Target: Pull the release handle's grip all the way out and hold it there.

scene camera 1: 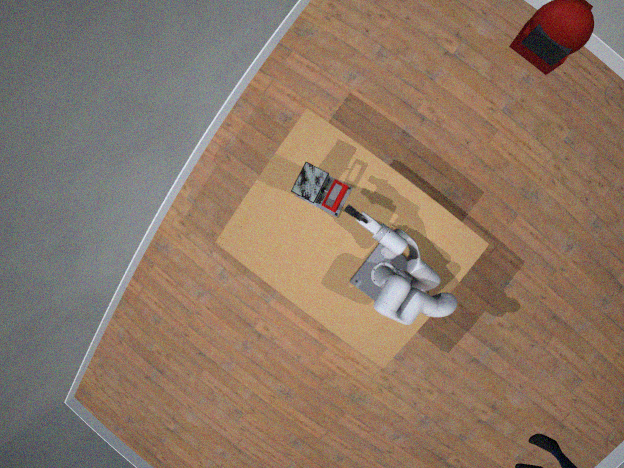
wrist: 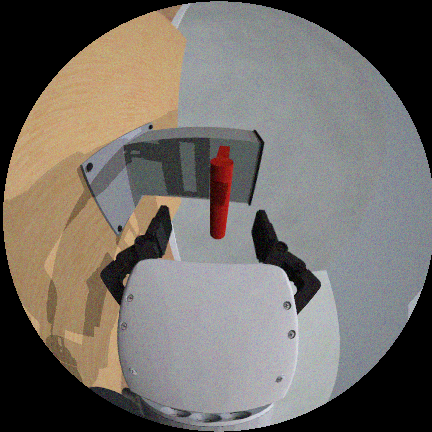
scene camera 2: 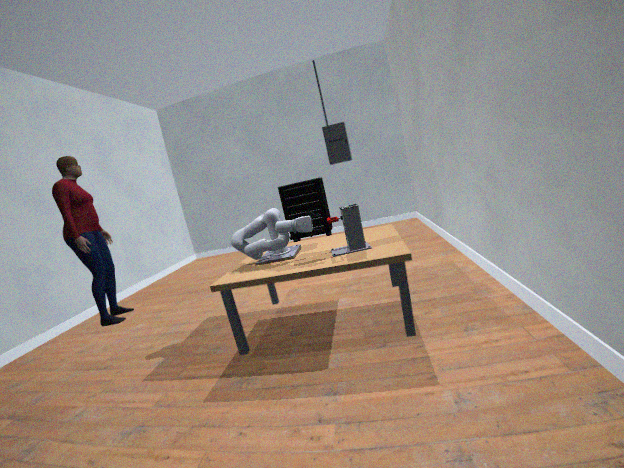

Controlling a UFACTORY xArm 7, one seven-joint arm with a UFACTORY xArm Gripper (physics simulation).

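Note:
The release handle's red grip (scene camera 1: 341, 198) (scene camera 2: 332, 219) (wrist: 220, 200) is a bar frame on the front of an upright grey housing (scene camera 1: 309, 181) (scene camera 2: 354, 226) (wrist: 150, 175). In the second scene view it stands out from the housing near its upper part, with a short dark piece between. My gripper (scene camera 1: 348, 209) (wrist: 211, 218) is open, with a finger on each side of the grip in the wrist view. In the first scene view the fingertips look slightly short of the grip. In the second scene view the fingers are hard to make out against a black rack.
The housing stands on a grey base plate (scene camera 2: 340, 250) (wrist: 107, 185) on the wooden table (scene camera 1: 282, 261) (scene camera 2: 312, 272). The arm's base plate (scene camera 1: 363, 282) is on the same table. A black rack (scene camera 2: 325, 201) stands behind, a grey box (scene camera 2: 336, 143) hangs above, and a person (scene camera 2: 78, 206) stands left.

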